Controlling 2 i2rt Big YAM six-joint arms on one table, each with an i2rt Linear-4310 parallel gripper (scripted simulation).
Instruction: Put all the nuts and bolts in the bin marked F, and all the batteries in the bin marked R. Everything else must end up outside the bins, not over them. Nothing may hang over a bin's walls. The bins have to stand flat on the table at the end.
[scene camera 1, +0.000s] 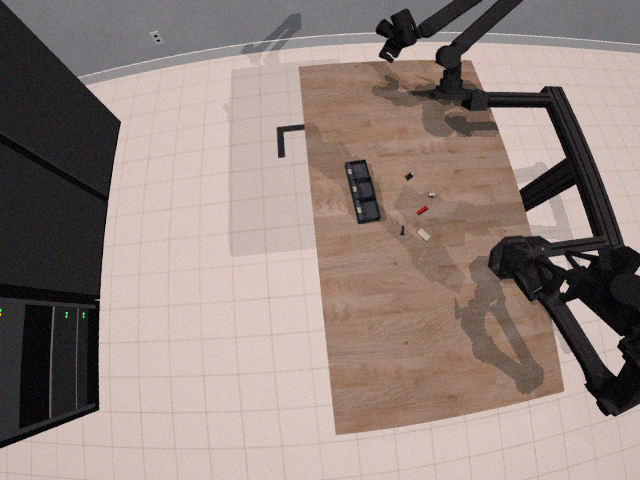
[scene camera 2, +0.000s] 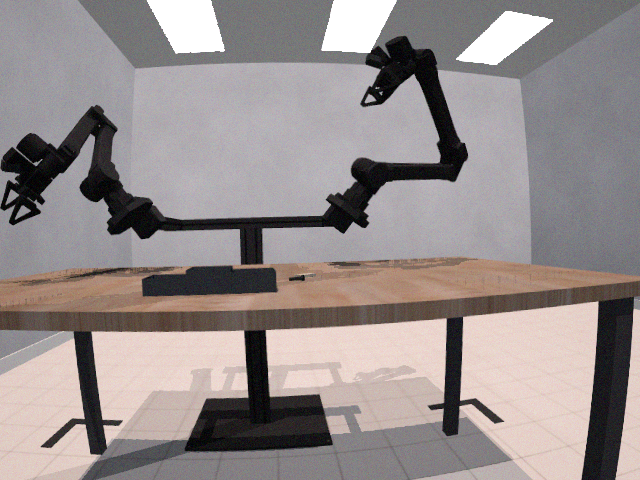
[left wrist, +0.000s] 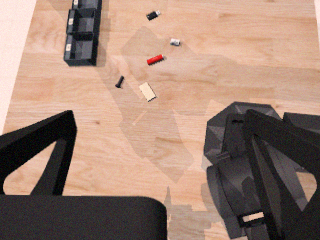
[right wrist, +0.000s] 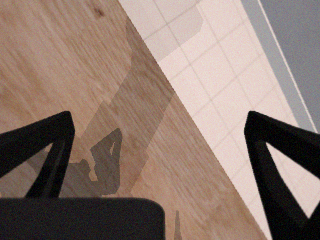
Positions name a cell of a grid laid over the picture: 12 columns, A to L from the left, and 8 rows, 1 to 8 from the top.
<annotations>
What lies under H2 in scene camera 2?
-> The left gripper.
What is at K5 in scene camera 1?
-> The left gripper.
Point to the right gripper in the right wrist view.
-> F5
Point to the left gripper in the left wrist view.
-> F4
</annotations>
